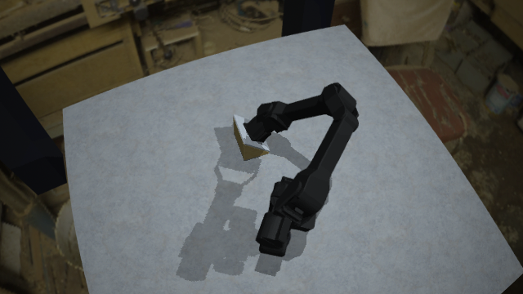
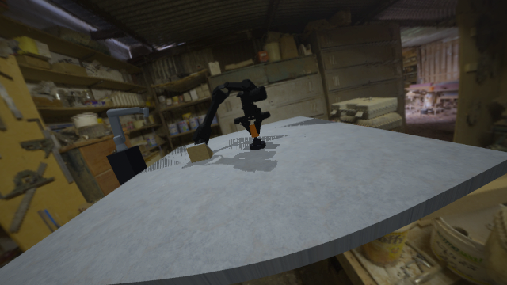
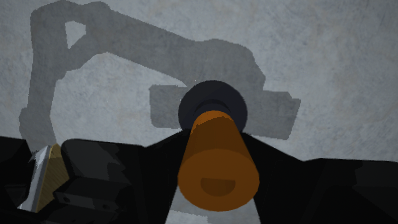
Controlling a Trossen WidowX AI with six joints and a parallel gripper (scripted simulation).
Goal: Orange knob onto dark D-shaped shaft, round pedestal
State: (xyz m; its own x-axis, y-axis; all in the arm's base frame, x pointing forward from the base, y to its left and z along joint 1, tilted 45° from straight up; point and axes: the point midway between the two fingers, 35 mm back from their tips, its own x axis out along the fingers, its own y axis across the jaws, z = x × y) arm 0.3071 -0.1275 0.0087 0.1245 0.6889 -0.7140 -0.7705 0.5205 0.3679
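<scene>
My gripper tip is 20 mm below the orange knob. From my gripper tip the other things lie so: dark round pedestal: 40 mm below.
</scene>
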